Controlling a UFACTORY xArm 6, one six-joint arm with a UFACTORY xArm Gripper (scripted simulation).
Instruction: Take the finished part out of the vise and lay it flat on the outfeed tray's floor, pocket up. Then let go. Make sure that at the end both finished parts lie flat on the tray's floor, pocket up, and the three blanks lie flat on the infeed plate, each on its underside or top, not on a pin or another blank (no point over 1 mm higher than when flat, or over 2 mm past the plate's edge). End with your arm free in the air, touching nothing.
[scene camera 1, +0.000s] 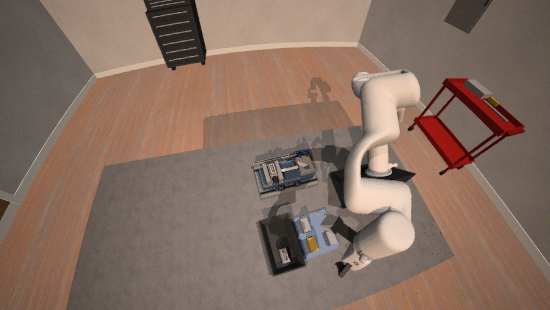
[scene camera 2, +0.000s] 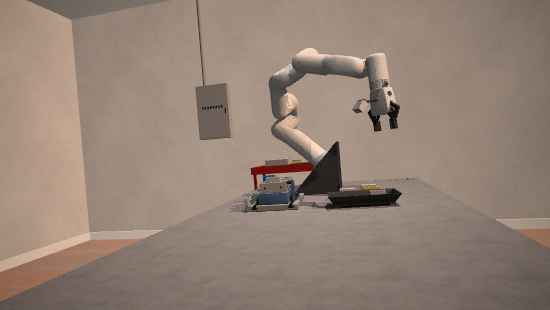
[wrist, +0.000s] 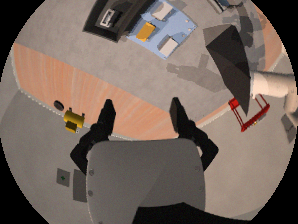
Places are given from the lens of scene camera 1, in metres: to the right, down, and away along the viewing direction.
gripper (scene camera 1: 347, 254): 0.22, 0.31, 0.51
light blue pallet (scene camera 1: 315, 220): 0.19, 0.30, 0.82
